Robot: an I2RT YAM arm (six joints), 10 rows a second.
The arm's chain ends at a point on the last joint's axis. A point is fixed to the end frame.
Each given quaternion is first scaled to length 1.
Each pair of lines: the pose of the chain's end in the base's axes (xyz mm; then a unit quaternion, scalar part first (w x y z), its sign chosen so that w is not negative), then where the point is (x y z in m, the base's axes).
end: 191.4 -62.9 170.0 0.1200 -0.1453 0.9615 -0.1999
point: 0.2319 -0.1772 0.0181
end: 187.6 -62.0 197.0 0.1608 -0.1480 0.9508 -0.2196
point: 0.2431 -0.1799 0.0528
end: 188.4 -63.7 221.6 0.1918 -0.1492 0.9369 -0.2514
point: 0.2551 -0.1890 0.0889
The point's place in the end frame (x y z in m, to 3 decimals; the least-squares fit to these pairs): 0.026 -0.046 0.187
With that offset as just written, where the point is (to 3 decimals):
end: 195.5 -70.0 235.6 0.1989 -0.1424 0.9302 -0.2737
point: 0.264 -0.202 0.110
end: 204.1 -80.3 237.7 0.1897 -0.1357 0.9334 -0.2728
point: 0.268 -0.213 0.111
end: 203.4 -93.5 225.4 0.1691 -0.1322 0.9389 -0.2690
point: 0.260 -0.226 0.095
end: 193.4 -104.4 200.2 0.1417 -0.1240 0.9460 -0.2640
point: 0.239 -0.237 0.066
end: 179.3 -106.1 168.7 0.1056 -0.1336 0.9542 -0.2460
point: 0.214 -0.235 0.028
